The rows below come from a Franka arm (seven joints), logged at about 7 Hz.
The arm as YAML. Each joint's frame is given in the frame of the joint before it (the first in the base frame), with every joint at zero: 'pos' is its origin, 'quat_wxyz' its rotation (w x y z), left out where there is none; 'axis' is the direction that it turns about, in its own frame. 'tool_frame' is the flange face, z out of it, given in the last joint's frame.
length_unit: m
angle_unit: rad
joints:
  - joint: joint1
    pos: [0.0, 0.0, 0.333]
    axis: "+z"
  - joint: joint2
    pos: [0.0, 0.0, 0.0]
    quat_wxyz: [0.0, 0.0, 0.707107, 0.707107]
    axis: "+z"
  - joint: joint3
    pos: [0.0, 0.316, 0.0]
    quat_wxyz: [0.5, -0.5, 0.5, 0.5]
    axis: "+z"
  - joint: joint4
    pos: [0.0, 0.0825, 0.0]
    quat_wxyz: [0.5, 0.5, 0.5, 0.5]
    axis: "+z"
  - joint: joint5
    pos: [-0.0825, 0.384, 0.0]
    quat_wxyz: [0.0, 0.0, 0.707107, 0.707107]
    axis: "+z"
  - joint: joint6
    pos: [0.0, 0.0, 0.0]
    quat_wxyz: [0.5, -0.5, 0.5, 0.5]
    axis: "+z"
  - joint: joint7
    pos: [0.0, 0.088, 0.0]
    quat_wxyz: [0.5, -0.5, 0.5, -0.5]
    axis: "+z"
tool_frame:
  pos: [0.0, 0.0, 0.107]
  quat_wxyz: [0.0, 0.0, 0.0, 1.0]
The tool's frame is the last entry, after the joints.
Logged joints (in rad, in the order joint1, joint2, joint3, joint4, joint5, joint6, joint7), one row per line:
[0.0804 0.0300 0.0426 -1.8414 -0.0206 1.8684 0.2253]
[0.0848 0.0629 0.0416 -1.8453 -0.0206 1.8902 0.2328]
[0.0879 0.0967 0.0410 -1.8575 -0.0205 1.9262 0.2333]
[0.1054 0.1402 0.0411 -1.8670 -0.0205 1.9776 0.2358]
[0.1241 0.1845 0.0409 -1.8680 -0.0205 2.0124 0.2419]
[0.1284 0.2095 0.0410 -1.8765 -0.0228 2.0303 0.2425]
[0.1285 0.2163 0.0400 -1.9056 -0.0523 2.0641 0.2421]
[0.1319 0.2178 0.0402 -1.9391 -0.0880 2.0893 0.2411]
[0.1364 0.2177 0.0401 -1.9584 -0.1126 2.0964 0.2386]
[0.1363 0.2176 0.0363 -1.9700 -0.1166 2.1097 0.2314]
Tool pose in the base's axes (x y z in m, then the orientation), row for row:
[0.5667 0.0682 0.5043 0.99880 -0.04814 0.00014 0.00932]
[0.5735 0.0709 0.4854 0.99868 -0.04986 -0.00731 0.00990]
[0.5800 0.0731 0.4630 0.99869 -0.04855 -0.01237 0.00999]
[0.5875 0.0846 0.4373 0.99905 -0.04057 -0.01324 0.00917]
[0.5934 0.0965 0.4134 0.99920 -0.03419 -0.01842 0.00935]
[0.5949 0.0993 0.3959 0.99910 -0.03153 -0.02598 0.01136]
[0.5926 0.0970 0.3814 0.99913 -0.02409 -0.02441 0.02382]
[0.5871 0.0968 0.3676 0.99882 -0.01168 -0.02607 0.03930]
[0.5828 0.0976 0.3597 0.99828 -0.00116 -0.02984 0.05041]
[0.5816 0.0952 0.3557 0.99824 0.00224 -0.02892 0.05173]
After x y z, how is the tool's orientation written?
As a quaternion, x y z w.
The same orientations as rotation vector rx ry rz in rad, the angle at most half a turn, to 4 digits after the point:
[3.1193 -0.1503 0.0004]
[3.1178 -0.1557 -0.0228]
[3.1177 -0.1516 -0.0386]
[3.1204 -0.1267 -0.0414]
[3.1205 -0.1068 -0.0575]
[3.1163 -0.0983 -0.0810]
[3.0921 -0.0746 -0.0755]
[3.0617 -0.0358 -0.0799]
[3.0394 -0.0035 -0.0909]
[3.0368 0.0068 -0.0880]

